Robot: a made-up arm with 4 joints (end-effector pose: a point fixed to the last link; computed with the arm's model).
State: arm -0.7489 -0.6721 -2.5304 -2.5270
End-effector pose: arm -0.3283 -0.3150 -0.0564 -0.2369 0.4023 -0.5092
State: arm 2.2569 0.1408 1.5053 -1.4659
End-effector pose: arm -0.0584 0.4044 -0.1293 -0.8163 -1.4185 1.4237
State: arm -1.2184 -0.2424 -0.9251 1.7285
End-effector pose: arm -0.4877 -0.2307 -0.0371 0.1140 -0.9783 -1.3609
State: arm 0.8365 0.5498 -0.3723 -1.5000
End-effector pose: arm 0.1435 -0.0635 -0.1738 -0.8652 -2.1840 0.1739
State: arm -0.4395 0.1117 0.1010 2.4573
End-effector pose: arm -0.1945 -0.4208 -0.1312 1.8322 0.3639 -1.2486
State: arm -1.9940 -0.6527 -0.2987 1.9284
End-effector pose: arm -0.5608 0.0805 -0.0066 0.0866 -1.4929 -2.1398
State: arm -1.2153 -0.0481 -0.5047 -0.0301
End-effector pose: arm -0.4496 -0.2201 -0.0555 -1.4767 -1.0707 -1.7183
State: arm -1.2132 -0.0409 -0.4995 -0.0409
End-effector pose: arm -0.4487 -0.2216 -0.0562 -1.4807 -1.0608 -1.7193
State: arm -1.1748 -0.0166 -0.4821 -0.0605
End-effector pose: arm -0.4387 -0.2346 -0.0581 -1.4504 -1.0449 -1.7055
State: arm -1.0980 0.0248 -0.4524 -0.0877
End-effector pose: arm -0.4176 -0.2583 -0.0616 -1.3860 -1.0223 -1.6718
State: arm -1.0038 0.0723 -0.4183 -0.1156
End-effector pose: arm -0.3889 -0.2843 -0.0658 -1.3096 -0.9962 -1.6226
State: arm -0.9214 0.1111 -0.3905 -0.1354
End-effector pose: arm -0.3617 -0.3042 -0.0696 -1.2450 -0.9751 -1.5736
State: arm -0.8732 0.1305 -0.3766 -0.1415
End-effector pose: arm -0.3453 -0.3143 -0.0715 -1.2057 -0.9665 -1.5430
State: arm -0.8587 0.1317 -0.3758 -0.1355
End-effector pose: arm -0.3407 -0.3167 -0.0714 -1.1887 -0.9702 -1.5341
